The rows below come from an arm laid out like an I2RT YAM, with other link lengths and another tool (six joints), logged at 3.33 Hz.
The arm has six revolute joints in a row. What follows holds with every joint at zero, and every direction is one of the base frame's. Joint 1 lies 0.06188 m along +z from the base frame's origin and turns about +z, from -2.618 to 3.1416 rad. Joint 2 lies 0.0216 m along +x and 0.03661 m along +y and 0.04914 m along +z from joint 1 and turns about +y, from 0 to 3.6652 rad. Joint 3 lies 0.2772 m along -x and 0.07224 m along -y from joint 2 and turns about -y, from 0 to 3.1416 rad. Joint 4 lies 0.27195 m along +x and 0.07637 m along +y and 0.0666 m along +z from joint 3 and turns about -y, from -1.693 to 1.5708 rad. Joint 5 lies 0.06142 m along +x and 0.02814 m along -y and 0.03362 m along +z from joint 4 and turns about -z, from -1.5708 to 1.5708 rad. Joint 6 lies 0.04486 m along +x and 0.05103 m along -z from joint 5 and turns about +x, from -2.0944 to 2.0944 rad. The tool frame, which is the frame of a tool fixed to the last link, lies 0.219 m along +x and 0.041 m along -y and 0.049 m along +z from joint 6; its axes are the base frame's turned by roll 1.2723, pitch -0.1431 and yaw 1.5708 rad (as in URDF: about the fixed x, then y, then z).
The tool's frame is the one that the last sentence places.
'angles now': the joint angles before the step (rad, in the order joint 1, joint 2, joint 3, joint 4, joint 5, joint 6). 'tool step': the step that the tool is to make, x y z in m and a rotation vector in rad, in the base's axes. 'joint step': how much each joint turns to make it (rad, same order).
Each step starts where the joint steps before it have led.
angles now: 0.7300, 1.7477, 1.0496, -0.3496, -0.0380, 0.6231
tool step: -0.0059, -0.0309, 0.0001, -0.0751, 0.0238, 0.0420
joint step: -0.0489, -0.0398, -0.0133, -0.0974, -0.0057, -0.0999
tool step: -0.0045, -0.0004, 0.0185, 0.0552, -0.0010, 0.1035
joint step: -0.0706, -0.0813, -0.0324, -0.0288, -0.1168, -0.1370
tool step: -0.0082, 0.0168, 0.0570, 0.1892, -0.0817, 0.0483
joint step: -0.0460, -0.1952, -0.0950, 0.0681, -0.1448, -0.0212
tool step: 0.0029, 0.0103, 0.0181, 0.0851, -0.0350, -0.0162
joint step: 0.0009, -0.0457, -0.0391, 0.0841, -0.0303, 0.0494
